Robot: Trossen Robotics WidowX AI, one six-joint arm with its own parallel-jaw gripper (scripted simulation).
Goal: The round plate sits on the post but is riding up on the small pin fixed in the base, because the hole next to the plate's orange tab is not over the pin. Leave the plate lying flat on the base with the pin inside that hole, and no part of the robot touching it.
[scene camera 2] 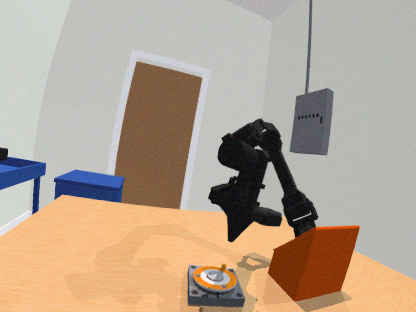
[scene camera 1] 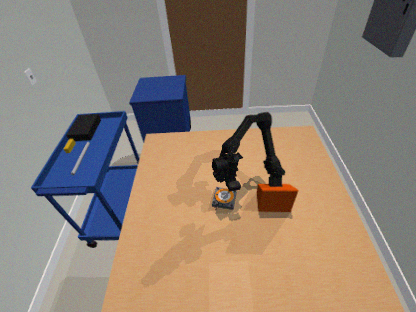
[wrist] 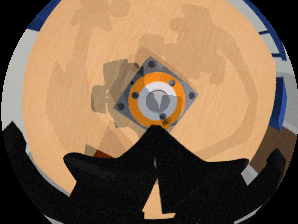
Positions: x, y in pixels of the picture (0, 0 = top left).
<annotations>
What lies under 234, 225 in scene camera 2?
My gripper.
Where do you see a grey square base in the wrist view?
150, 65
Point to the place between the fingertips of my gripper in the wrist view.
154, 129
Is my gripper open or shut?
Shut.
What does my gripper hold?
Nothing.
</annotations>
